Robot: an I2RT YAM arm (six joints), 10 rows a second.
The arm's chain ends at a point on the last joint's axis. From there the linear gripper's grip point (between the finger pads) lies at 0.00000 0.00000 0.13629 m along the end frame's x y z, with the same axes.
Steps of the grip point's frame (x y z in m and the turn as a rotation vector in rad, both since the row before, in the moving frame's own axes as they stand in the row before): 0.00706, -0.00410, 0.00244, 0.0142, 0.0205, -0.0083; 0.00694, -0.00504, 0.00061, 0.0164, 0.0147, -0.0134; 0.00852, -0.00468, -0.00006, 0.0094, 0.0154, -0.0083; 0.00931, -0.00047, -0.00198, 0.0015, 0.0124, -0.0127; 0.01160, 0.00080, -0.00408, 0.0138, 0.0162, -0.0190; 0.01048, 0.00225, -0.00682, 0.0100, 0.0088, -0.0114; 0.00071, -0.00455, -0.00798, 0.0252, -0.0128, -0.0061; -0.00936, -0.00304, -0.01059, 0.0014, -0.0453, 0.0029; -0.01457, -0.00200, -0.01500, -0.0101, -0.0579, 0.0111; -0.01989, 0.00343, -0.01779, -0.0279, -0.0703, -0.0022
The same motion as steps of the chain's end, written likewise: 0.00427, -0.00215, 0.00248, 0.0142, 0.0205, -0.0083; 0.00495, -0.00279, 0.00064, 0.0164, 0.0147, -0.0134; 0.00643, -0.00339, -0.00004, 0.0094, 0.0154, -0.0083; 0.00762, -0.00025, -0.00197, 0.0015, 0.0124, -0.0127; 0.00941, 0.00270, -0.00405, 0.0138, 0.0162, -0.0190; 0.00929, 0.00362, -0.00681, 0.0100, 0.0088, -0.0114; 0.00246, -0.00112, -0.00793, 0.0252, -0.0128, -0.0061; -0.00319, -0.00284, -0.01045, 0.0014, -0.0453, 0.0029; -0.00668, -0.00333, -0.01476, -0.0101, -0.0579, 0.0111; -0.01032, -0.00038, -0.01740, -0.0279, -0.0703, -0.0022
